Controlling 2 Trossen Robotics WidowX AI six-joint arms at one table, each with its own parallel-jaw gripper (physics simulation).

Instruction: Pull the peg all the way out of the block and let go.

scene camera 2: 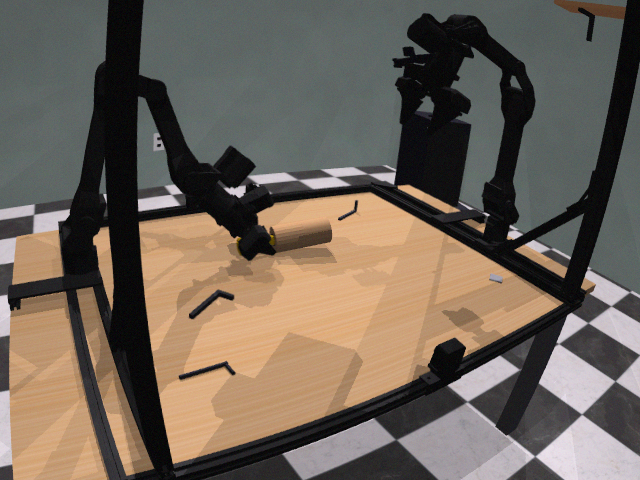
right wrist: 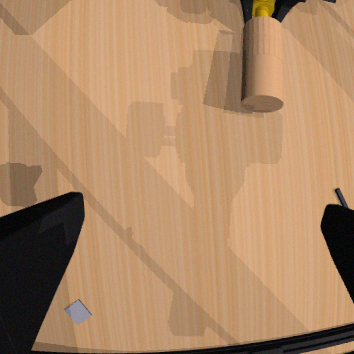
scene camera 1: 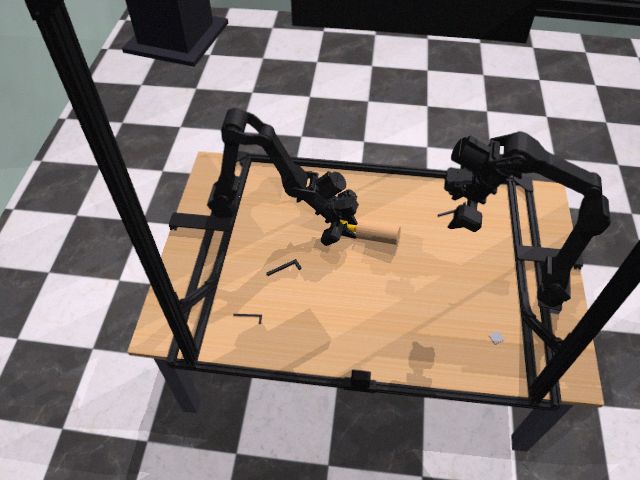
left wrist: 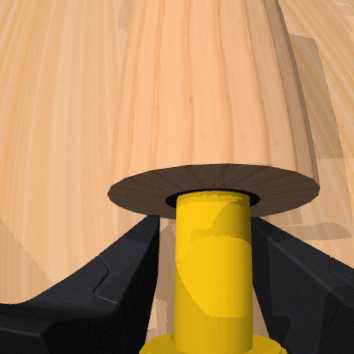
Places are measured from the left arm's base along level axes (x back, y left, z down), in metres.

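Pixels of known places: left gripper, between the fingertips: (scene camera 2: 272, 250) (scene camera 1: 357, 233) (left wrist: 202, 227); right gripper, between the fingertips: (scene camera 2: 414, 129) (right wrist: 207, 211) (scene camera 1: 451, 213); left arm's base, origin of its link: (scene camera 2: 81, 270) (scene camera 1: 223, 212); right arm's base, origin of its link: (scene camera 2: 494, 239) (scene camera 1: 549, 298).
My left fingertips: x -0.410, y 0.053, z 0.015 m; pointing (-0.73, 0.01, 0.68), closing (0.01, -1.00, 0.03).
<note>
For each thing: its top centre in the pictures, then the offset to it from my left fingertips.
- wooden cylinder block, centre of its top: (right wrist: 270, 52) (scene camera 2: 302, 219) (scene camera 1: 379, 224) dx -0.060, dy -0.001, dz -0.066 m
- yellow peg, centre of its top: (left wrist: 225, 235) (right wrist: 265, 14) (scene camera 1: 354, 224) dx +0.013, dy +0.000, dz -0.040 m
- key, centre of its top: (scene camera 2: 349, 204) dx -0.254, dy +0.168, dz -0.028 m
- small grey tile, centre of its top: (right wrist: 77, 312) (scene camera 2: 496, 277) (scene camera 1: 496, 337) dx -0.441, dy -0.225, dz +0.001 m
The wooden cylinder block (scene camera 1: 379, 234) (scene camera 2: 305, 235) (left wrist: 210, 100) (right wrist: 263, 70) lies on its side near the table's middle, its shadow beside it. The yellow peg (scene camera 1: 351, 226) (left wrist: 213, 280) (right wrist: 263, 7) reaches into the hole in its end; how deep is hidden. My left gripper (scene camera 2: 272, 241) (left wrist: 202, 227) is shut on the peg, fingers on either side of the shaft and tips close to the block's end face. The peg's wider part shows at the bottom of the left wrist view. My right gripper (scene camera 2: 417, 125) (right wrist: 207, 211) is open and empty, high above the table, apart from the block.
Two black angled keys (scene camera 1: 283, 267) (scene camera 1: 248, 314) lie left and front of the block. Another key (scene camera 2: 348, 211) (right wrist: 340, 196) lies farther back. A small grey tile (scene camera 1: 496, 337) (right wrist: 78, 312) lies front right. A black box (scene camera 1: 360, 378) sits on the front rail.
</note>
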